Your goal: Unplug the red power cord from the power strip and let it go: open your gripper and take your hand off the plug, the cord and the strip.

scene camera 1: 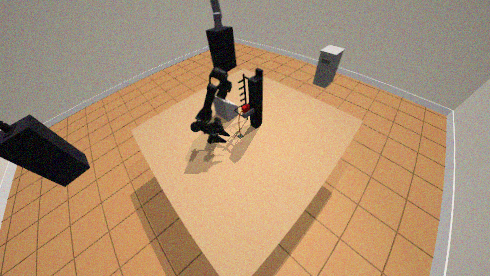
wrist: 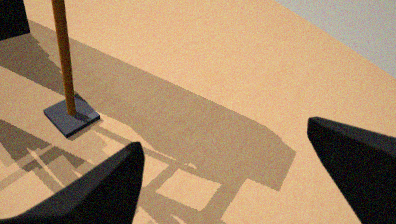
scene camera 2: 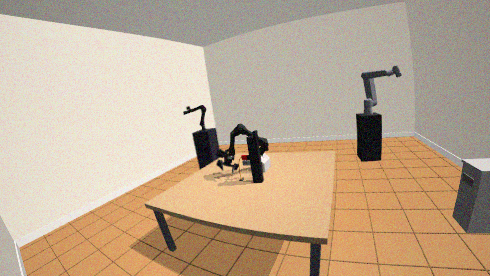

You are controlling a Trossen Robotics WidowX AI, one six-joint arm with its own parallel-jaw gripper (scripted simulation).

Observation:
My gripper is open, with nothing in its grasp. Further things: a dark square base.

